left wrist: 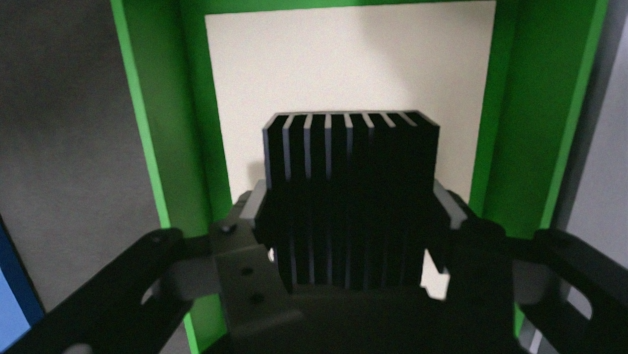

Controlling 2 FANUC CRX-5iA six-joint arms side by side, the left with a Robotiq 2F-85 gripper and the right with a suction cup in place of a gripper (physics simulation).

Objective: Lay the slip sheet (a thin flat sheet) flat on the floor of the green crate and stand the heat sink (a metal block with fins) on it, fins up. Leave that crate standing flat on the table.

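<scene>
The slip sheet (pixel 320 60), thin and off-white, lies flat on the floor of the green crate (pixel 540 125). The heat sink (pixel 350 150) is a black block with its fins facing up toward the camera. My left gripper (pixel 350 200) is shut on the heat sink, with one finger against each side. It holds the block upright over the slip sheet, between the crate's side walls. The block hides the sheet below it, and whether its base touches the sheet cannot be told. The right arm's suction cup does not show in the left wrist view.
Part of a blue object (pixel 12 310) with a dark blue side shows at the lower left, apart from the crate. A light grey surface (pixel 602 150) stands close along the crate's right side. The crate's left and right walls rise on both sides of the fingers.
</scene>
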